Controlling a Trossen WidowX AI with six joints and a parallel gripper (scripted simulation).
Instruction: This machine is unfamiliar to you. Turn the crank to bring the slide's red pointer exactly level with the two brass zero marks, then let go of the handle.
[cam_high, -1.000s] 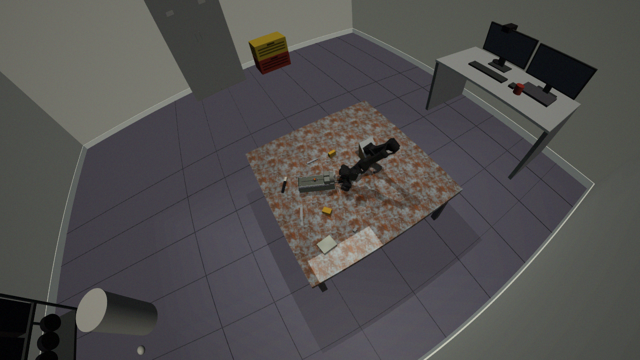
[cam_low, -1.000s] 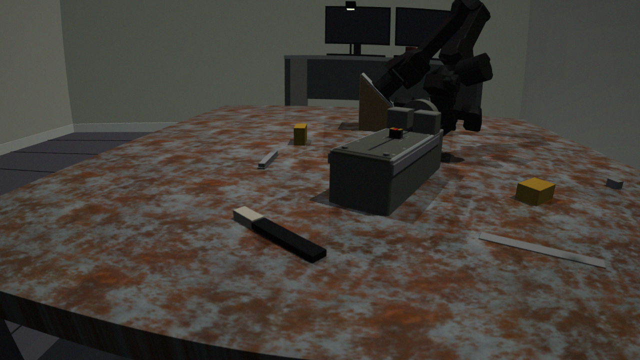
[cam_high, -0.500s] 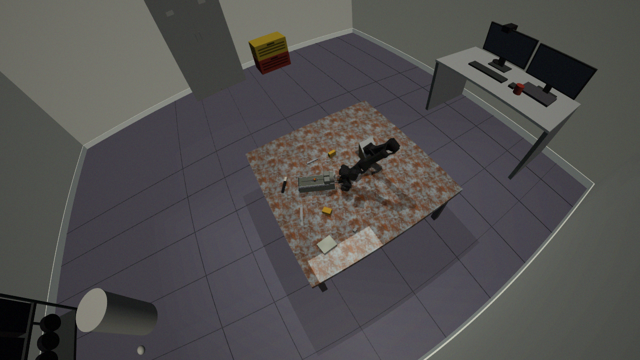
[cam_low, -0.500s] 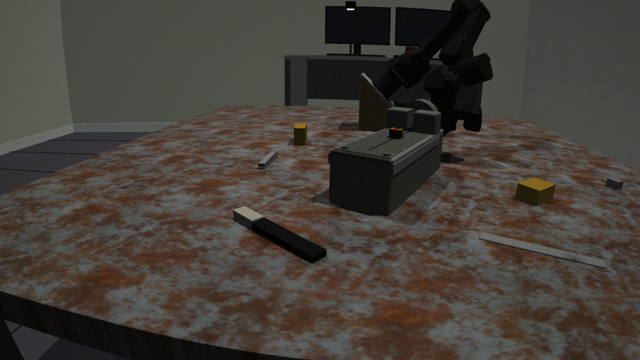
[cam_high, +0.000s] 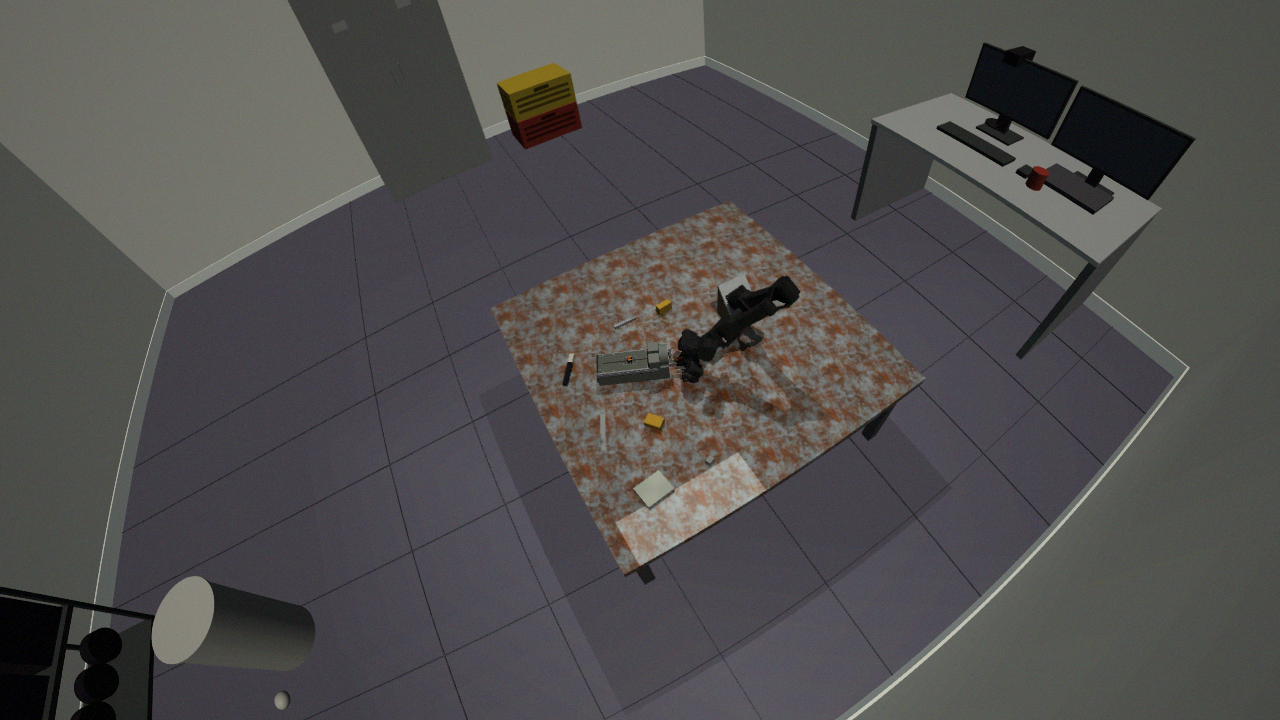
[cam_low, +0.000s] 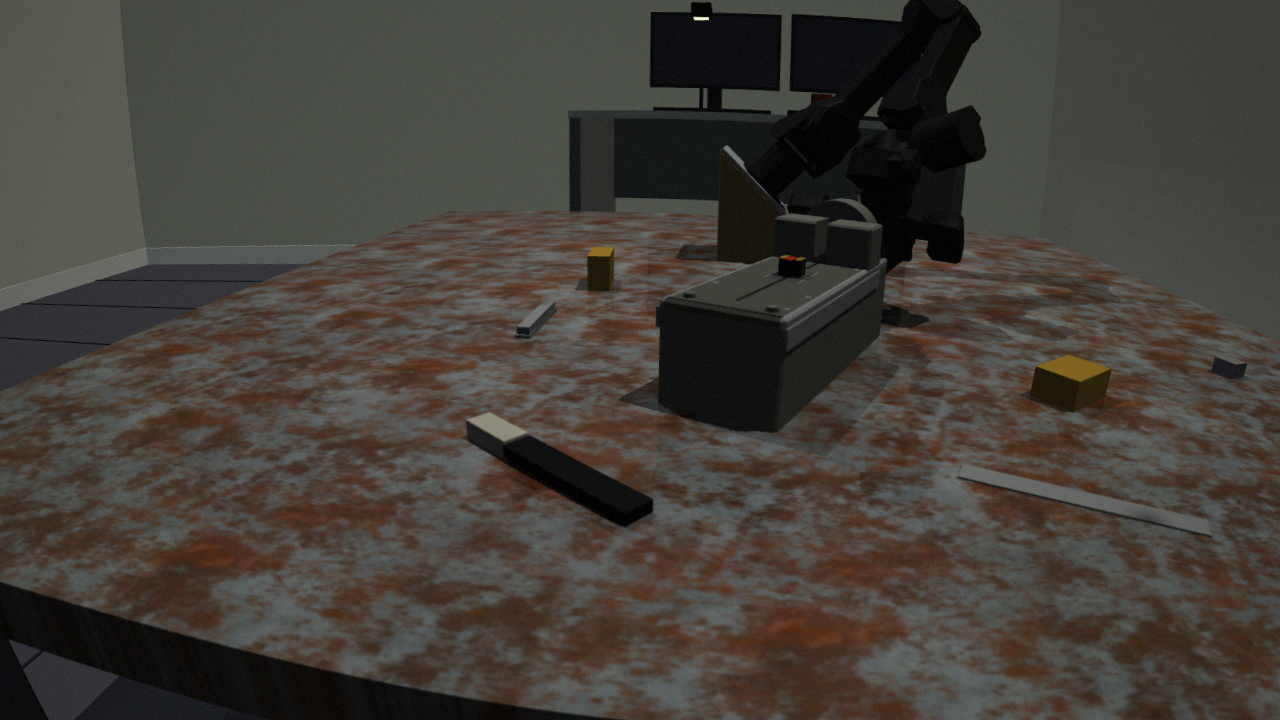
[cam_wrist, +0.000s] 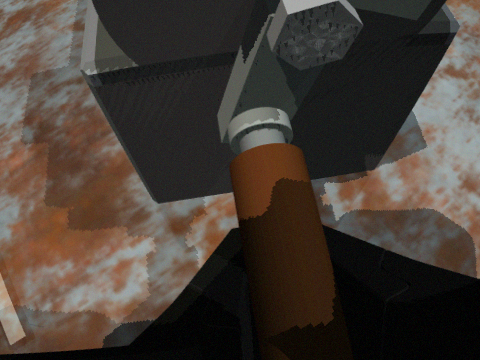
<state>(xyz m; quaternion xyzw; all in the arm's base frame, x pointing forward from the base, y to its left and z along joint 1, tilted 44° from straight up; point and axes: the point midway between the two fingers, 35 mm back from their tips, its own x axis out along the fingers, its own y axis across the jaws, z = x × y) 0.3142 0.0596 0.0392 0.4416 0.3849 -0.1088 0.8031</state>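
My gripper tip is 30 mm below the brown crank handle, 10 mm to the right of it and 10 mm past it. From my gripper tip the other things lie so: red pointer: 140 mm ahead, 90 mm to the right, 50 mm above; then small grey bar: 310 mm to the right, 30 mm below, 30 mm ahead; then grey strip: 360 mm ahead, 50 mm to the left, 30 mm below.
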